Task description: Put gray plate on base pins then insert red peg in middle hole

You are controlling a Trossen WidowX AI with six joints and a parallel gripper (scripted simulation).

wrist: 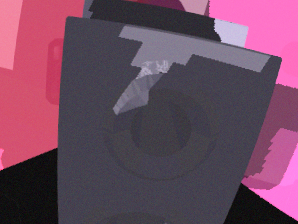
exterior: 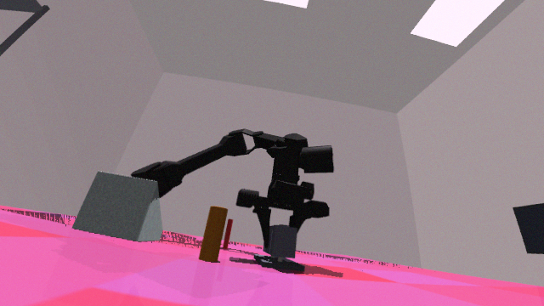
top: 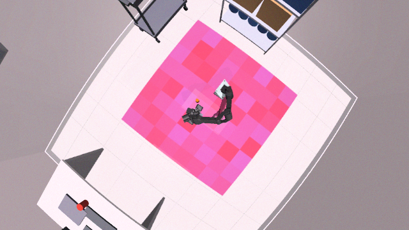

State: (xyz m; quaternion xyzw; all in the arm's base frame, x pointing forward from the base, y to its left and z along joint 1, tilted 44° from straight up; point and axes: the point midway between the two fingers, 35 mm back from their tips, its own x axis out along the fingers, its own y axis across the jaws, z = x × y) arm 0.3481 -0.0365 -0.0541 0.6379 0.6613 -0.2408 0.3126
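The gray plate lies 3 cm above my gripper tip. The rest, counted from my gripper tip: red peg (12 cm behind, 19 cm to the left, 1 cm above); base (2 cm below); orange cylinder (11 cm behind, 7 cm to the right, 1 cm above).
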